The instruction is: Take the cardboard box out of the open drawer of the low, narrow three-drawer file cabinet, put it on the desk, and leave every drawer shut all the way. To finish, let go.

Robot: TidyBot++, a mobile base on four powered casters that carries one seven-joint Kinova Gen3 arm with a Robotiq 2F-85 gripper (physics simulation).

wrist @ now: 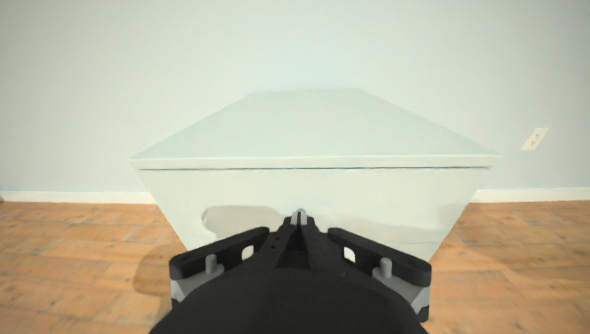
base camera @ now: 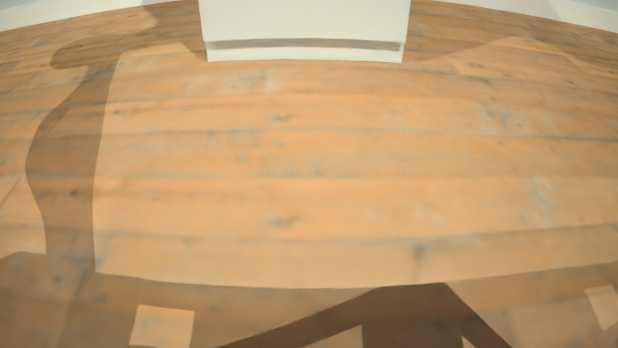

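Observation:
The low, narrow white file cabinet (base camera: 305, 22) (wrist: 310, 125) stands against the wall. In the wrist view its bare top and upper front show, and the top drawer front (wrist: 320, 192) looks flush under the top board. In the base camera view its lower front shows at the top edge, with no drawer standing out there. The middle of the front is partly hidden behind the gripper. My gripper (wrist: 299, 221) is shut and empty, in front of the cabinet's front face. The cardboard box and the desk do not show in either view.
A pale wall (wrist: 125, 65) with a white baseboard (wrist: 75, 197) is behind the cabinet, and an outlet (wrist: 535, 139) is on the wall at the right. Wooden floor (base camera: 310, 150) (wrist: 65, 250) lies in front of and beside the cabinet, with shadows across it.

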